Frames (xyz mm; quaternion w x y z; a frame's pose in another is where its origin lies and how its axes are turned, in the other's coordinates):
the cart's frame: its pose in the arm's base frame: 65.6 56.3 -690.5 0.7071 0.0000 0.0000 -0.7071
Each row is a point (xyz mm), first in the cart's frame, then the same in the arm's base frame.
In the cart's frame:
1: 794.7 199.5 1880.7
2: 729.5 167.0 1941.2
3: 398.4 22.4 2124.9
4: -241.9 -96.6 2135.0
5: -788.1 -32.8 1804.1
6: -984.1 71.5 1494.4
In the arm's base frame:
1: 265.1 -738.4 1190.2
2: 232.6 -673.2 1250.7
3: 88.0 -342.1 1434.4
4: -31.0 298.2 1444.5
5: 32.8 844.4 1113.6
6: 137.1 1040.4 803.9

